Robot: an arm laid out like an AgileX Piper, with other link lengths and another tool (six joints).
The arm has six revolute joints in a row. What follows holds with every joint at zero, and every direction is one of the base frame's. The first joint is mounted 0.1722 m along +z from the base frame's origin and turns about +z. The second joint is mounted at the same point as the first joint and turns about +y. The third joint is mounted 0.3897 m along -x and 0.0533 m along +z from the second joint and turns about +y. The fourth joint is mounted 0.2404 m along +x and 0.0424 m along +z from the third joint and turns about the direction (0.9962, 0, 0.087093). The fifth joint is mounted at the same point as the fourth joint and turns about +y. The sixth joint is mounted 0.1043 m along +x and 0.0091 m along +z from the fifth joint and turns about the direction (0.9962, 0, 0.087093). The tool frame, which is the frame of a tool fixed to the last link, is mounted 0.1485 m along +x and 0.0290 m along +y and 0.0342 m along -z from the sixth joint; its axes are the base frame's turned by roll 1.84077, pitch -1.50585 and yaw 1.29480 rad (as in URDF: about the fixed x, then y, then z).
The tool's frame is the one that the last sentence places.
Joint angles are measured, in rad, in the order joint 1, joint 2, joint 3, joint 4, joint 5, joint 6. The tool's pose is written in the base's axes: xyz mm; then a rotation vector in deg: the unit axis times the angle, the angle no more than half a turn. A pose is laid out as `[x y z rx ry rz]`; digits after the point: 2 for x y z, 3 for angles.
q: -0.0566 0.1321 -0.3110 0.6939 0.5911 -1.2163
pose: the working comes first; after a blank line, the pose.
Where each joint sits with the arm in this pose, in the base's axes (m; each line is computed from the numbers above, not from the rounded line before):
joint 1: 0.0000 0.0000 0.1722
joint 2: 0.0000 0.0000 0.1722
joint 3: -0.3787 0.0215 0.2764
joint 4: -0.1500 0.0085 0.3609
joint 5: -0.1500 0.0085 0.3609
joint 6: -0.0524 0.0404 0.3404
the tool: 0.0722 0.0820 0.2580

[72.23 81.99 258.01 122.367 56.654 99.658]
